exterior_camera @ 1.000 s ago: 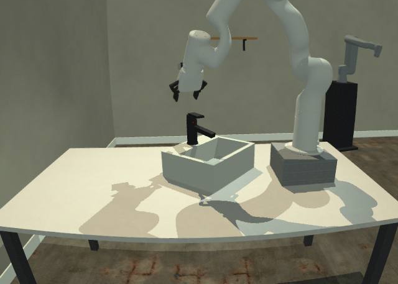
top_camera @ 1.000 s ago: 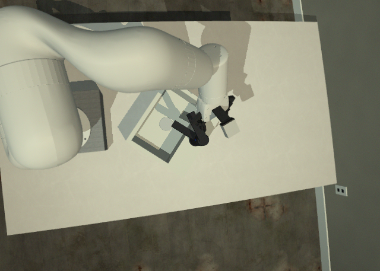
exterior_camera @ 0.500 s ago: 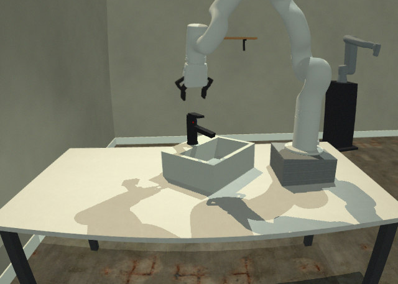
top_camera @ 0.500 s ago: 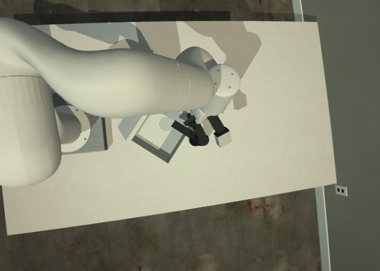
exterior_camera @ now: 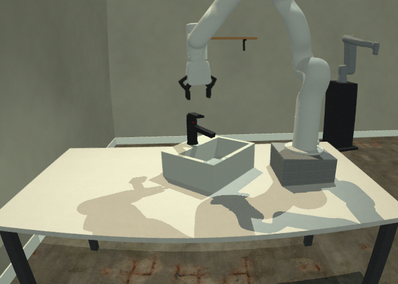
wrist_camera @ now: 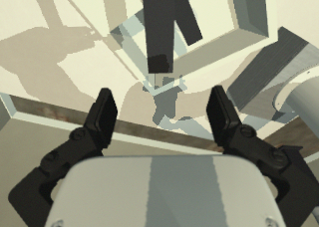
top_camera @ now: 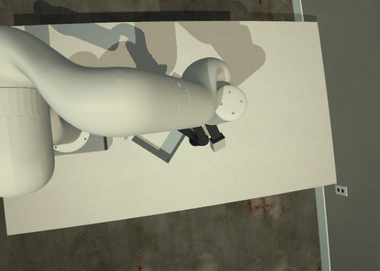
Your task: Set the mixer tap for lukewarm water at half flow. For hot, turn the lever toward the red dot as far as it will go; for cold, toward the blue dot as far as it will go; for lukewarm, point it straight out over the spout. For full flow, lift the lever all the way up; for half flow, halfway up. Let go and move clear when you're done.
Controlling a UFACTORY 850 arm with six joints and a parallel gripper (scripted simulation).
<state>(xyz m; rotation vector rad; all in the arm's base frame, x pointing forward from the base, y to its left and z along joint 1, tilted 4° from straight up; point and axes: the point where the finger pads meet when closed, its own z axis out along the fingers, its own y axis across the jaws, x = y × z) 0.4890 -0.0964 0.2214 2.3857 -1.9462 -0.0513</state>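
Right now the lever is 90 mm below my hand, 40 mm to the right of it and 10 mm ahead of it. The rest, counted from my hand: grey sink basin (320 mm below, 60 mm behind); then black mixer tap (140 mm below, 60 mm to the right, 10 mm ahead).
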